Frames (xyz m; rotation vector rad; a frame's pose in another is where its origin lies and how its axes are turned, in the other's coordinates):
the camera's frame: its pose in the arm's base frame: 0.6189 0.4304 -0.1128 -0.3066 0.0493 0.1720
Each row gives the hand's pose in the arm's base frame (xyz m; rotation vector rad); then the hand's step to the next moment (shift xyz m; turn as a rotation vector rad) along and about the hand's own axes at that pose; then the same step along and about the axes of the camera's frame.
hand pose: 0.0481 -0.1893 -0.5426 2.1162 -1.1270 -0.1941
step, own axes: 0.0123 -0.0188 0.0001 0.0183 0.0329 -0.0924
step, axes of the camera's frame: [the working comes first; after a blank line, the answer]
step, axes of the arm's base frame: 0.0199 -0.0028 -0.0101 0.0298 0.0226 0.0925

0.0199 -0.0031 -0.0100 0.0260 -0.0114 0.0956
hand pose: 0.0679 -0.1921 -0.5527 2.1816 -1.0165 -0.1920
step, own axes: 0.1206 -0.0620 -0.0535 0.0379 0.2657 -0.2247
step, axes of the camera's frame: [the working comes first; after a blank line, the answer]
step, axes of the arm's base frame: 0.1415 -0.0304 0.0171 -0.0457 -0.0216 0.3464

0.1331 -0.0585 0.0102 -0.0742 -0.1148 0.3223
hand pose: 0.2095 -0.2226 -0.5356 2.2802 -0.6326 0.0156
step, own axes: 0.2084 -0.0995 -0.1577 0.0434 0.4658 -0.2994
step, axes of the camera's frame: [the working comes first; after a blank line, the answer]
step, axes of the arm's base frame: 0.2550 0.0746 0.0871 -0.1170 -0.0918 0.5351

0.2565 -0.0006 0.1113 -0.1697 -0.2240 0.4791
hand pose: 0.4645 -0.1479 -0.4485 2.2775 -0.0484 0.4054
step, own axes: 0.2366 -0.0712 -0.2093 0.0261 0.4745 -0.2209
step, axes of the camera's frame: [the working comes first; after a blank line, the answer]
step, axes of the arm's base frame: 0.1786 0.2235 0.1517 -0.1133 -0.1567 0.4871

0.2005 0.1335 0.2164 -0.1730 -0.2714 0.4136
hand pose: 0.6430 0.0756 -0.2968 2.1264 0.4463 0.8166
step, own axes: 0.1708 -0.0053 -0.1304 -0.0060 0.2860 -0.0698
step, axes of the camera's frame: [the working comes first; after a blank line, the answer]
step, axes of the arm's base frame: 0.0354 0.1704 0.1262 -0.0409 -0.1417 0.2548

0.0529 0.1164 0.1728 -0.0820 -0.2013 0.1986
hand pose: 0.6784 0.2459 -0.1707 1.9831 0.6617 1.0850
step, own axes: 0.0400 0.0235 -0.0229 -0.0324 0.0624 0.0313
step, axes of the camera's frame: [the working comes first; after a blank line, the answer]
step, axes of the arm's base frame: 0.0022 0.0243 0.0456 0.0155 -0.0711 0.0252

0.0027 0.0090 0.0509 0.0019 -0.0769 0.0027
